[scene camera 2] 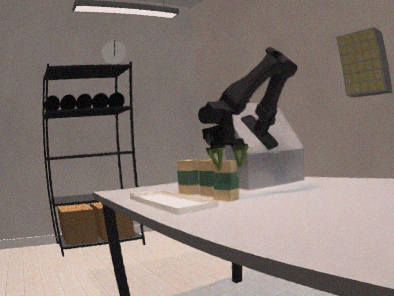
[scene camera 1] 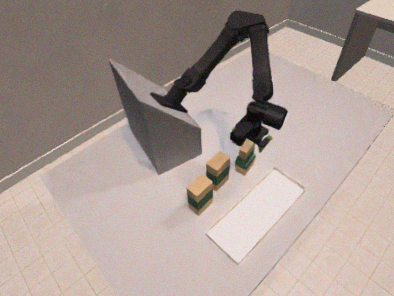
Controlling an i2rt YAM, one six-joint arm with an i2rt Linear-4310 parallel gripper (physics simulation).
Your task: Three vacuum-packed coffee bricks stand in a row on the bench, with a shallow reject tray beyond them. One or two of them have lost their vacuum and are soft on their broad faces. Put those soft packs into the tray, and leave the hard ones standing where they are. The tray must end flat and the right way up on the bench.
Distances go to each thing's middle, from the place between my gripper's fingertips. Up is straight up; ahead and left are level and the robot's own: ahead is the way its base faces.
Right now my hand is 170 mm short of the shallow white tray (scene camera 1: pixel 245 224), 140 mm to the left of it and 100 mm above it.
